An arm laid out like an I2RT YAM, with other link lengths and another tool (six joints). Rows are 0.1 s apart.
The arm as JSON. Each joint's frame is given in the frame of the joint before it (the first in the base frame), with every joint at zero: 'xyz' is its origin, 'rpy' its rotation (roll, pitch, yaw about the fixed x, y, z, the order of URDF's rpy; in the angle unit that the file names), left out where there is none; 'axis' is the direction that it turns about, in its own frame. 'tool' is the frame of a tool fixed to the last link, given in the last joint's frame.
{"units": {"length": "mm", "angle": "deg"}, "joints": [
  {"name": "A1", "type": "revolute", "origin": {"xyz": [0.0, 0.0, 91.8]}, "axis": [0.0, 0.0, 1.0]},
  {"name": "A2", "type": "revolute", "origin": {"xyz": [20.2, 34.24, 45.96]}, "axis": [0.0, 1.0, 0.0]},
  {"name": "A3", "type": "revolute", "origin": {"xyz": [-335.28, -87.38, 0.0]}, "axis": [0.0, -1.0, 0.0]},
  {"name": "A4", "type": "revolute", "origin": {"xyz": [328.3, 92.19, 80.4]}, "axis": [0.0, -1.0, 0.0]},
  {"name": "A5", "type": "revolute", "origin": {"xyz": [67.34, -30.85, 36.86]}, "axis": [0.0, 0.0, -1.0]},
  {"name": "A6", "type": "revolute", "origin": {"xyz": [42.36, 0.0, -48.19]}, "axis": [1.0, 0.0, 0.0]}
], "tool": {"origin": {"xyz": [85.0, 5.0, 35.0], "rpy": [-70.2, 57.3, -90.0]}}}
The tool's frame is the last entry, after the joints.
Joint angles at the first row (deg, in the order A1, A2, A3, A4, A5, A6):
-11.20, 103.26, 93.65, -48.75, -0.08, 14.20
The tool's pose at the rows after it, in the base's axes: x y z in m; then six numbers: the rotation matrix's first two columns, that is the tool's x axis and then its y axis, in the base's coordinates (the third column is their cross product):
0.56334, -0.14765, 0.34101, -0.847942, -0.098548, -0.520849, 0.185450, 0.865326, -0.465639
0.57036, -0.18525, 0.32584, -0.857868, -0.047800, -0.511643, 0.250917, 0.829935, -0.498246
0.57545, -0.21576, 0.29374, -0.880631, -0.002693, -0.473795, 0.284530, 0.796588, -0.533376
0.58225, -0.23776, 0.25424, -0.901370, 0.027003, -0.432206, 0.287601, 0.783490, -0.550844
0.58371, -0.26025, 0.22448, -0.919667, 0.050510, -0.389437, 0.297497, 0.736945, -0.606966
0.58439, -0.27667, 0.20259, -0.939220, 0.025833, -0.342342, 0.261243, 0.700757, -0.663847
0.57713, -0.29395, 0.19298, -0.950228, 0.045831, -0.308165, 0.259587, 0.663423, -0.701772
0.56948, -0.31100, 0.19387, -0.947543, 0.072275, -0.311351, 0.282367, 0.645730, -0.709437
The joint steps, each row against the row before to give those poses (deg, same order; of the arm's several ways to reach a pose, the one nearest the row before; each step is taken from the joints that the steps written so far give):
-3.54, 3.67, 4.78, 1.02, 1.73, 0.37
-2.67, 2.98, 1.20, 1.91, 2.89, 0.48
-1.92, 3.58, 0.00, 1.75, 3.06, 0.39
-1.42, 4.16, 0.01, 1.74, 1.35, -0.06
-1.01, 3.30, -0.01, 1.86, 4.37, -0.27
-0.87, 2.44, 0.00, 1.69, 3.26, -3.03
-1.12, 1.10, 0.00, 0.21, 3.10, -0.59
-1.53, 0.04, 0.01, 0.48, 0.68, 0.00

